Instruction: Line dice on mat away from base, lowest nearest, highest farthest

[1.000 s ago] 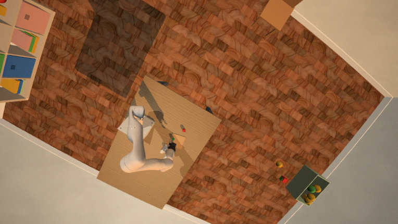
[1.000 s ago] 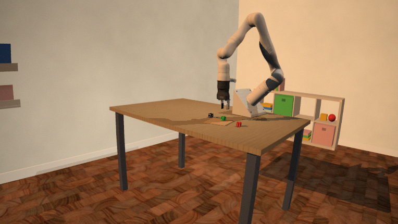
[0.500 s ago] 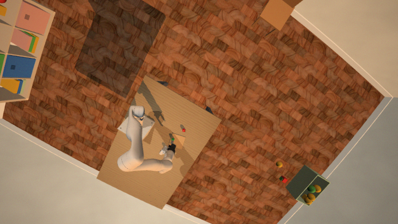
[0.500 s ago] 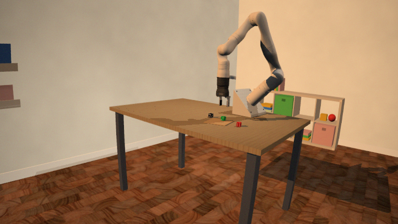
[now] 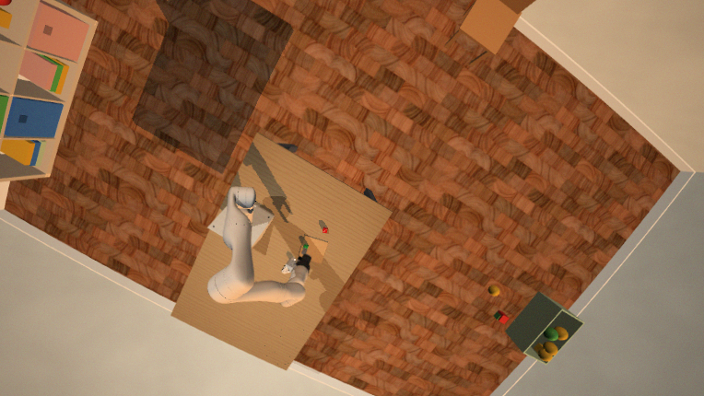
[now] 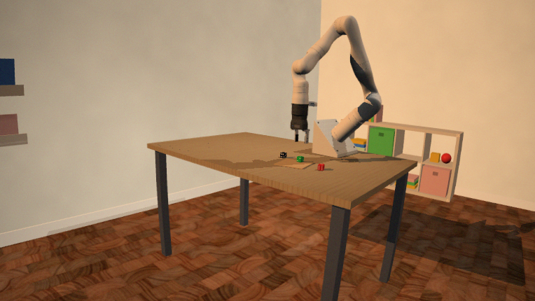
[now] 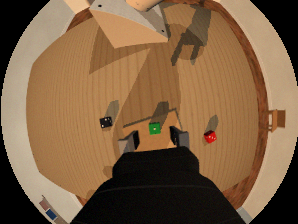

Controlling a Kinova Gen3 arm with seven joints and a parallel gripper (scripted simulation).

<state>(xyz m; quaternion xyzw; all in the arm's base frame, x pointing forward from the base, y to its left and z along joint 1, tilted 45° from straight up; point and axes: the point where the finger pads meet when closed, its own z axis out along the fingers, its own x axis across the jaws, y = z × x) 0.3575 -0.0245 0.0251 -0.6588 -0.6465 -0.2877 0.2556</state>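
Right now the black die is 3 cm behind my hand, 12 cm to the right of it and 10 cm below it. From my hand the other things lie so: red die: 5 cm ahead, 14 cm to the left, 10 cm below; green die: 10 cm below; tan mat: 5 cm ahead, 11 cm below.
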